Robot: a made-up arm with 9 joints.
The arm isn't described. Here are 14 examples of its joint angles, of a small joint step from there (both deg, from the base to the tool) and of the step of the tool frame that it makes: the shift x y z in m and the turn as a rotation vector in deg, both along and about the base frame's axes.
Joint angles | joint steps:
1: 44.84 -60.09 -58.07 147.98 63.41 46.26 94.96 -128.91 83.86 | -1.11 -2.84 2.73 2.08 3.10 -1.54 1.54 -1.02 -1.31
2: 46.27 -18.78 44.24 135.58 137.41 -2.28 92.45 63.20 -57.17 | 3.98 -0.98 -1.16 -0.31 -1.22 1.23 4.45 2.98 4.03
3: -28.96 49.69 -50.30 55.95 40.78 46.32 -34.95 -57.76 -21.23 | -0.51 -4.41 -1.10 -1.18 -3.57 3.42 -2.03 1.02 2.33
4: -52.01 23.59 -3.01 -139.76 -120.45 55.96 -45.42 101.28 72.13 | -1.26 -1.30 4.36 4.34 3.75 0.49 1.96 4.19 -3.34
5: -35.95 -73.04 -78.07 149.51 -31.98 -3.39 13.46 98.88 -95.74 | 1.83 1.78 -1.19 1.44 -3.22 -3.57 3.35 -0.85 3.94
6: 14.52 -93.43 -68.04 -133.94 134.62 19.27 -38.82 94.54 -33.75 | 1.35 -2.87 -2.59 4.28 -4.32 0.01 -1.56 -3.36 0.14
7: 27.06 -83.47 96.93 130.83 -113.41 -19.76 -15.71 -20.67 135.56 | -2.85 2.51 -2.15 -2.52 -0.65 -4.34 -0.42 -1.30 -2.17
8: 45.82 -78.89 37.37 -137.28 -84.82 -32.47 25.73 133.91 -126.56 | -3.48 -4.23 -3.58 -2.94 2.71 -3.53 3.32 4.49 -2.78
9: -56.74 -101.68 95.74 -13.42 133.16 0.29 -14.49 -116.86 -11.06 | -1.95 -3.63 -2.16 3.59 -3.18 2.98 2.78 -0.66 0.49
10: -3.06 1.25 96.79 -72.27 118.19 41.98 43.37 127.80 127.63 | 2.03 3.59 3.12 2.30 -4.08 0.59 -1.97 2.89 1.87
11: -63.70 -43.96 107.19 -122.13 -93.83 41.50 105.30 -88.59 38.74 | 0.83 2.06 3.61 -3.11 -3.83 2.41 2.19 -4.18 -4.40
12: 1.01 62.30 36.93 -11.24 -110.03 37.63 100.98 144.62 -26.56 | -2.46 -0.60 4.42 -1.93 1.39 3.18 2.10 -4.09 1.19
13: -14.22 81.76 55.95 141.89 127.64 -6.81 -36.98 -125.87 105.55 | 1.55 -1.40 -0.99 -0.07 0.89 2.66 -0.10 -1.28 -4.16
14: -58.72 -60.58 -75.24 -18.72 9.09 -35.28 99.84 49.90 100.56 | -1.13 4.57 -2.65 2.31 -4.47 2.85 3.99 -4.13 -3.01
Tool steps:
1: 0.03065 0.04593 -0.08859 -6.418 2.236 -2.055
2: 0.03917 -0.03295 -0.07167 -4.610 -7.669 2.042
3: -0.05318 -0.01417 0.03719 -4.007 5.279 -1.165
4: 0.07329 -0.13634 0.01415 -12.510 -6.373 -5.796
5: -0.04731 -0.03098 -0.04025 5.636 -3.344 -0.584
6: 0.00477 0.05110 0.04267 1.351 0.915 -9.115
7: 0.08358 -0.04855 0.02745 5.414 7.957 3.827
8: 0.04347 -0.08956 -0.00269 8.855 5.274 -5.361
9: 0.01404 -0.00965 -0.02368 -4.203 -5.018 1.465
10: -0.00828 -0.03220 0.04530 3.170 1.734 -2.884
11: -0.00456 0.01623 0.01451 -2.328 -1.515 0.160
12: 0.00997 -0.06201 0.01178 -1.093 -1.661 -5.110
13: 0.00187 0.00106 -0.01013 2.285 0.932 3.533
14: -0.02075 -0.00026 -0.02581 -2.858 5.342 -5.473
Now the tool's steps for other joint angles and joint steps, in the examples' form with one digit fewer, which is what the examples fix.
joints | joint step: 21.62 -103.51 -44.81 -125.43 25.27 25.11 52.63 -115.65 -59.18 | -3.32 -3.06 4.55 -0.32 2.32 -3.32 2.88 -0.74 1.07
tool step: -0.0792 -0.0202 -0.0304 -4.07 7.85 7.84
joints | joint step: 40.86 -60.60 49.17 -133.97 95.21 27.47 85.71 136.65 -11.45 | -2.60 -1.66 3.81 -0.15 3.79 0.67 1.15 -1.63 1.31
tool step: 0.0120 -0.0259 0.0002 -0.96 -2.64 3.78
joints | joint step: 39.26 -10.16 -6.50 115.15 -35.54 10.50 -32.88 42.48 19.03 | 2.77 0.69 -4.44 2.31 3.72 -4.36 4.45 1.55 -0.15
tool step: -0.0599 -0.0581 0.0072 1.47 1.70 -7.76
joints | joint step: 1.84 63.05 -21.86 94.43 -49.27 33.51 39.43 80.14 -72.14 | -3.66 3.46 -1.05 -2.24 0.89 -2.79 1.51 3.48 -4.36
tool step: -0.0601 0.0172 0.0389 2.07 12.46 4.68
